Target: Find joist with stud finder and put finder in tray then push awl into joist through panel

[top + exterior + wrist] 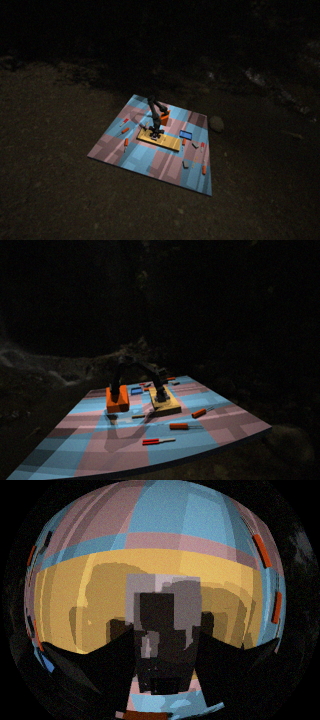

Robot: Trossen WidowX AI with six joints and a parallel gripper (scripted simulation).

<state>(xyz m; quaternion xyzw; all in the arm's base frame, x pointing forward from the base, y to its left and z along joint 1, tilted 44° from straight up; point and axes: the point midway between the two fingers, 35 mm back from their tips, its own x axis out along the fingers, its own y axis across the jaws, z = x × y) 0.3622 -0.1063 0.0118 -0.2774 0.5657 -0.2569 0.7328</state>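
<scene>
The blue tray lies 400 mm to the left of my gripper tip, 200 mm behind it and 50 mm below it. From my gripper tip the other things lie so: awl: 190 mm behind, 150 mm to the right, 60 mm below; stud finder: 20 mm behind, 20 mm above.
</scene>
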